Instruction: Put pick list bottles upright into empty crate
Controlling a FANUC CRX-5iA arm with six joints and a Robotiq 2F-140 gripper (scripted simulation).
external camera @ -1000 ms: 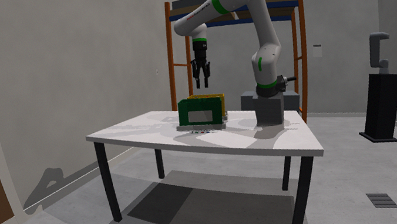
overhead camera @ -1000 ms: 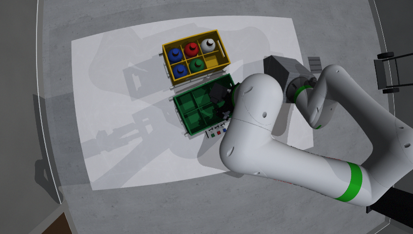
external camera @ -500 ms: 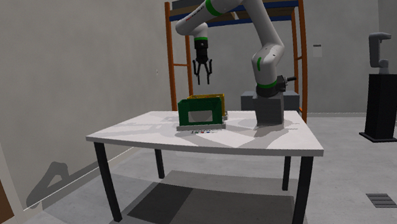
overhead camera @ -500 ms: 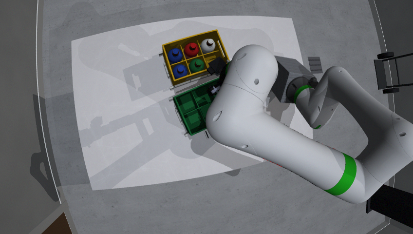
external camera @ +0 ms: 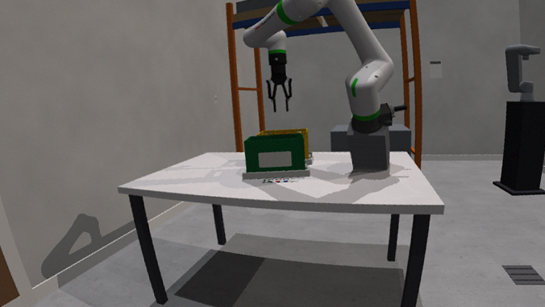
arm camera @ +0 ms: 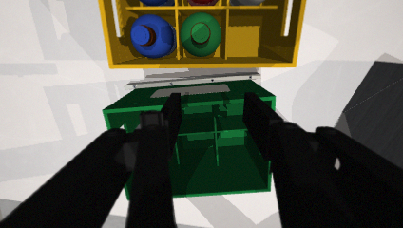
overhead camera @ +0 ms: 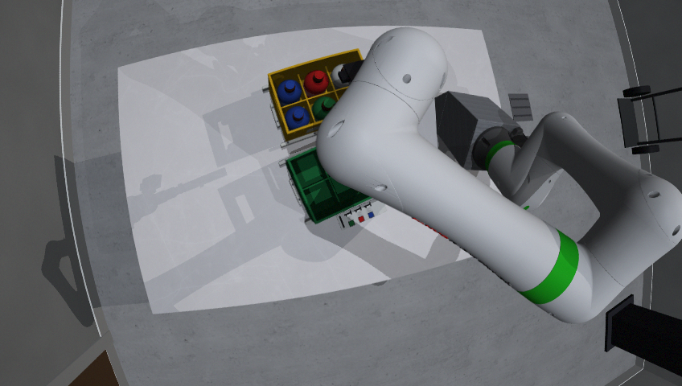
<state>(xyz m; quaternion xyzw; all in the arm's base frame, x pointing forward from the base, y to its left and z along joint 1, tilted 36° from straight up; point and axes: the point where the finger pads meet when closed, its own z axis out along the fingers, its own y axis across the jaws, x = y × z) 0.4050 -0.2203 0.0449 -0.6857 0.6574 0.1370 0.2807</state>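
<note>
Right now my hand is 230 mm above the green-label bottle, 70 mm to the left of it and 20 mm short of it. The rest, counted from my hand: yellow crate 240 mm below, 110 mm to the right, 20 mm ahead; red bottle 230 mm below, 160 mm to the right, 20 mm ahead; green crate 240 mm below, 120 mm to the left, 10 mm ahead.
</note>
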